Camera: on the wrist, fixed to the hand. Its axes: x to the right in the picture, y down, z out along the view.
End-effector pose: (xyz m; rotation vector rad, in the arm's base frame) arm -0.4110 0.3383 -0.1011 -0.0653 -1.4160 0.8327
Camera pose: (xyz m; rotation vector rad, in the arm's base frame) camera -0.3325 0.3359 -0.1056 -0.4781 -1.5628 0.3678
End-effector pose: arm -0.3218 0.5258 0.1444 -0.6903 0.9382 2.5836
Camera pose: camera -0.2741 0.5055 0.0852 -0.9003 0.1796 2.8088
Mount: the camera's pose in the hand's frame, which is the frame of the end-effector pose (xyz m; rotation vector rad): -0.0107 -0.0362 -0.0690 -0.5659 0.0492 -0.0479
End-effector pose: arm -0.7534 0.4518 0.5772 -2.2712 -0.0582 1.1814
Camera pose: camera -0.6994 0.4467 0.6341 -2.7604 -0.4798 1.1909
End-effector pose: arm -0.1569 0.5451 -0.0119 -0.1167 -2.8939 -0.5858
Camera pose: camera -0.1391 0.4843 0.0347 -0.1064 -2.6032 -1.3759
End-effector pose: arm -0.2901 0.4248 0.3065 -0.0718 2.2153 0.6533
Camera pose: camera -0.3214 0.3589 0.3359 -0.4295 2.0034 1.2423
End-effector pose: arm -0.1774 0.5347 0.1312 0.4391 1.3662 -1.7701
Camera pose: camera -0.2137 0.6042 0.1374 0.1391 1.8392 -1.3302
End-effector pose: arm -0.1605 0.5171 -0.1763 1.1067 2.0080 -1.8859
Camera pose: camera -0.1506 0.5790 -0.1288 0.9504 2.3897 -1.1810
